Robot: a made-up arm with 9 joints.
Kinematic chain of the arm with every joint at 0, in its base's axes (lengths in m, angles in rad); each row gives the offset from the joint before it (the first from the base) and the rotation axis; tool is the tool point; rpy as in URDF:
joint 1: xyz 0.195 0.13 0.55 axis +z
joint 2: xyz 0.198 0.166 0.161 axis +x
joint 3: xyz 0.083 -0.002 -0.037 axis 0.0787 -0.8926 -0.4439
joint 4: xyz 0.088 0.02 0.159 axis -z
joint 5: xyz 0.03 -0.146 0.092 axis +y
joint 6: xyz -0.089 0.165 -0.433 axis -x
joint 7: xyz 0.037 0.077 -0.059 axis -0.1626 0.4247 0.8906
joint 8: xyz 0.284 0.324 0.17 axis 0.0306 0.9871 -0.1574
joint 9: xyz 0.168 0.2 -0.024 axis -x
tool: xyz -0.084 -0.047 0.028 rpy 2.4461 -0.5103 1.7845
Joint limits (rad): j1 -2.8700..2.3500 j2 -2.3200..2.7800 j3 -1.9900..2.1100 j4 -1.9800..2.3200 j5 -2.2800..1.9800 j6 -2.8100..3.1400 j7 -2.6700..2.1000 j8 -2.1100..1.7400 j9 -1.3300..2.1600
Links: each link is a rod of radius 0.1 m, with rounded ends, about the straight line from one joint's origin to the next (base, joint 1, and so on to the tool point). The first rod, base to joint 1, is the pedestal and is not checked.
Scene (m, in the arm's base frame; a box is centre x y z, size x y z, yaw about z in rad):
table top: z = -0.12
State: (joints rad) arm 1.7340 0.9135 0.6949 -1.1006 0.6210 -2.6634 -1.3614 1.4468 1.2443
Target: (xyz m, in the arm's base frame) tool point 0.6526 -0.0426 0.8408
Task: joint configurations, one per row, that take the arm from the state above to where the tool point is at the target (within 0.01 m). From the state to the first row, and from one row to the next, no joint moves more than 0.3 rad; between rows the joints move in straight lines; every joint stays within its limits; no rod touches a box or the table.
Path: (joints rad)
1: 1.7596 0.6962 0.4853 -1.0301 0.8719 -2.7000 -1.4944 1.4585 1.2157
2: 1.7852 0.4788 0.2757 -0.9595 1.1227 -2.7367 -1.6274 1.4702 1.1871
3: 1.8109 0.2615 0.0660 -0.8890 1.3736 -2.7734 -1.7604 1.4819 1.1584
4: 1.8365 0.0442 -0.1436 -0.8184 1.6244 -2.8100 -1.8934 1.4936 1.1298

